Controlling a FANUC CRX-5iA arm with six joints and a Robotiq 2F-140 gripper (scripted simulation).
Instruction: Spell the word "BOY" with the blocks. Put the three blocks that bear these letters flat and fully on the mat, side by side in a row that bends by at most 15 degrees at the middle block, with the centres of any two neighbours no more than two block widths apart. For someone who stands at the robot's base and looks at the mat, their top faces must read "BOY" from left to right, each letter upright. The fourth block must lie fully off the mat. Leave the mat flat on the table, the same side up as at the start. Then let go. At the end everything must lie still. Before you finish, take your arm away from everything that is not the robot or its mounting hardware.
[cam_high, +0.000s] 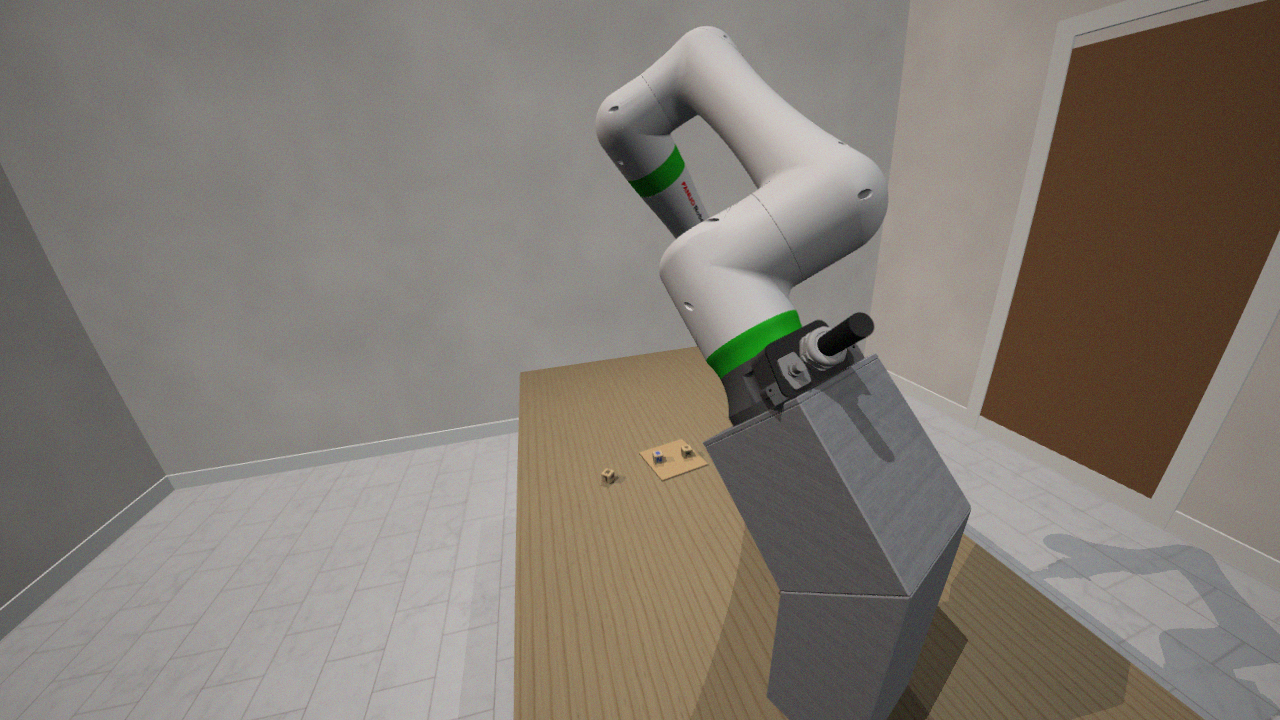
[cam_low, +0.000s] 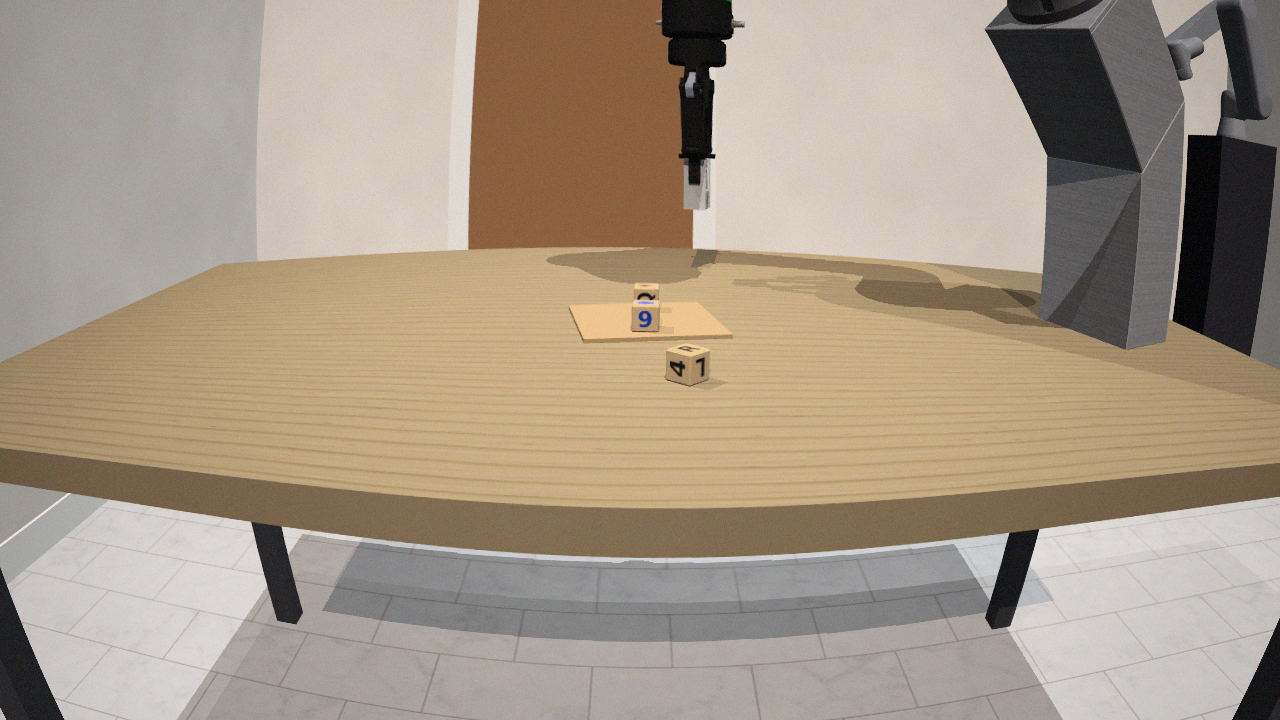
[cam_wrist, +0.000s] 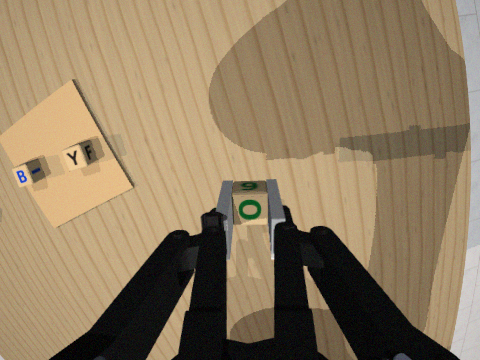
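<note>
My hand is 23 cm to the right of the tan mat, 13 cm above it and 2 cm short of it. Round my hand: block (27 cm to the left, 11 cm below, 1 cm ahead).
</note>
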